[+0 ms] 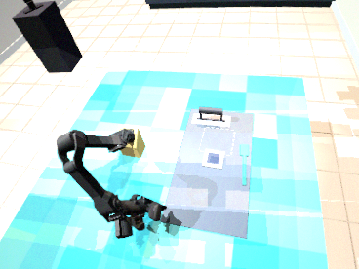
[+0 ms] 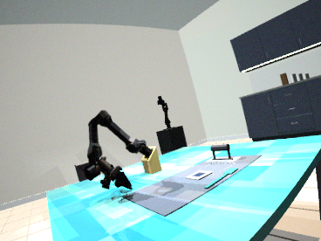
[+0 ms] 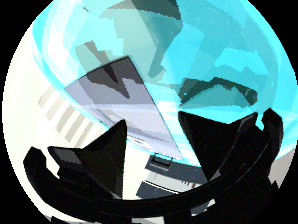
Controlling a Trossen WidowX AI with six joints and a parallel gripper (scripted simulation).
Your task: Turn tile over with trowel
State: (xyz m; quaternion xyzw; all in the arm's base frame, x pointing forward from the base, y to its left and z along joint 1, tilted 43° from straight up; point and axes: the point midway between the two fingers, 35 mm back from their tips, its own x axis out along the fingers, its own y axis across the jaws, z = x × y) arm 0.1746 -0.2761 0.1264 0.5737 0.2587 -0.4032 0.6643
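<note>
My gripper tip is now 250 mm to the right of the white tile, 190 mm short of it and 20 mm above it. Round my gripper tip: grey mat (250 mm to the left, 190 mm ahead, 40 mm below); teal tool (330 mm ahead, 260 mm to the left, 20 mm below).
</note>
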